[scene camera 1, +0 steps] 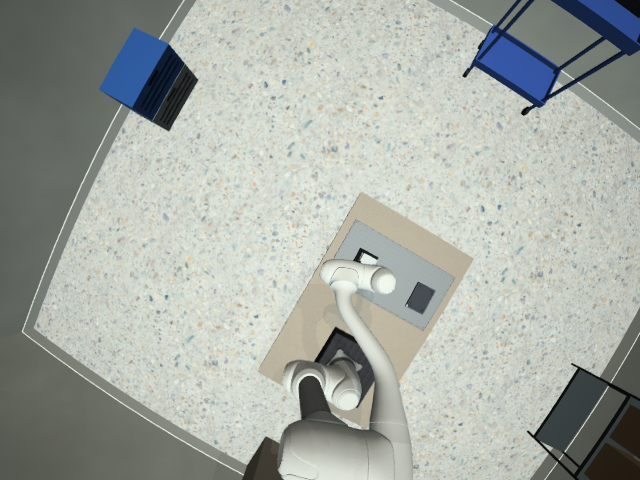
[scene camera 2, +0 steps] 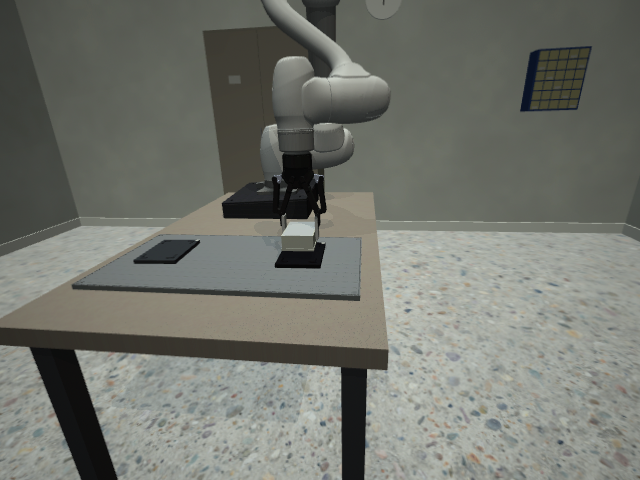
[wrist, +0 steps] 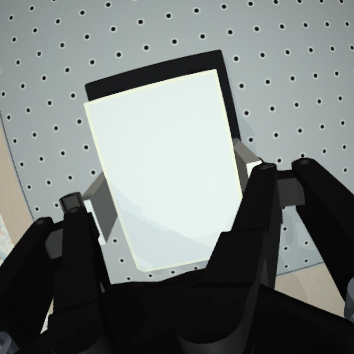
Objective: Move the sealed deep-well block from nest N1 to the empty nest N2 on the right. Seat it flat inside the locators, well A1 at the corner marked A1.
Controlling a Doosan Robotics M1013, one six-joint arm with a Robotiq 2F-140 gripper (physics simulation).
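The sealed white deep-well block is between the fingers and looks level, a little above the dark nest N1. My gripper is shut on the block, with finger pads at its two long sides; the arm hides the gripper in scene camera 1. The empty dark nest N2 lies flat, to the right in scene camera 1 and to the left in scene camera 2. A small light mark shows at one N2 corner; its lettering is too small to read.
Both nests are on the grey perforated plate, which lies on the tan table. The arm's black base stands behind. A blue cart and a blue cabinet stand away from the table.
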